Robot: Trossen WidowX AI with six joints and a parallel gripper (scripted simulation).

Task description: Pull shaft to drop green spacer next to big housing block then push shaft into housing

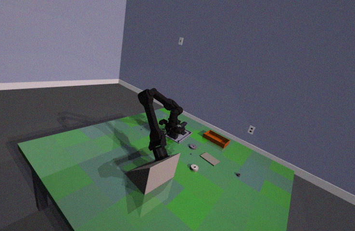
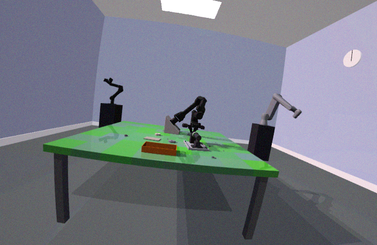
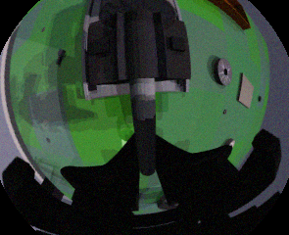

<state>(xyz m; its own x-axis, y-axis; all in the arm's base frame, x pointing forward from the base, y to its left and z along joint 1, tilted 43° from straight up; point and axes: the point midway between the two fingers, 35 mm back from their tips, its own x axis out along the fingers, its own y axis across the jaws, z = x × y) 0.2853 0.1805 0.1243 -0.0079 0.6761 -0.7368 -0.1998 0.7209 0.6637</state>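
Right now the thin green spacer is 13 cm ahead of my gripper tip, 3 cm to the left of it and 3 cm above it. Also, from my gripper tip: white ring (31 cm to the right, 7 cm behind, 4 cm below); grey washer (15 cm to the right, 12 cm ahead, 4 cm below); flat grey plate (31 cm to the right, 12 cm ahead, 4 cm below).
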